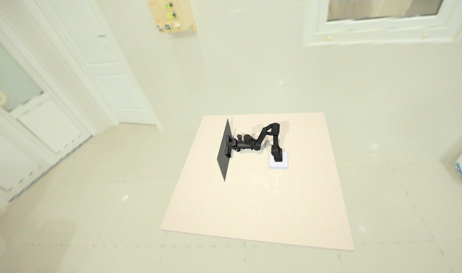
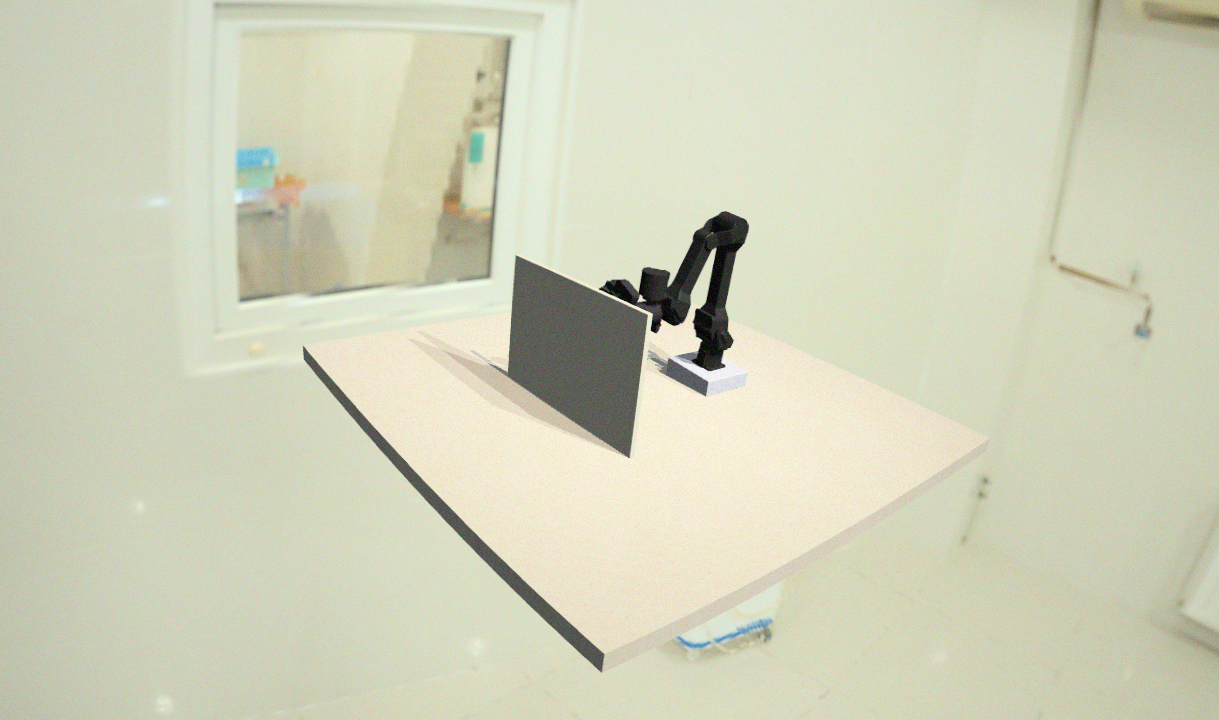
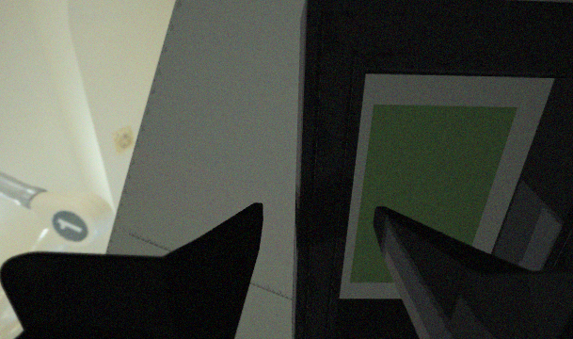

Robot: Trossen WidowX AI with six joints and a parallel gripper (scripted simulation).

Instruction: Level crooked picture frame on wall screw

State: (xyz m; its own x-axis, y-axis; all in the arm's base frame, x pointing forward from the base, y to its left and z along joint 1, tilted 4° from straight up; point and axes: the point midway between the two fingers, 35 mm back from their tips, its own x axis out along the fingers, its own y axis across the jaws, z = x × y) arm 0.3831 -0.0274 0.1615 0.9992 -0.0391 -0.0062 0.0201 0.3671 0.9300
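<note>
Right now the picture frame is 5 cm below my gripper tip and 2 cm to the right of it. Also, from my gripper tip: wall panel: 6 cm below, 1 cm to the right, 1 cm ahead.
</note>
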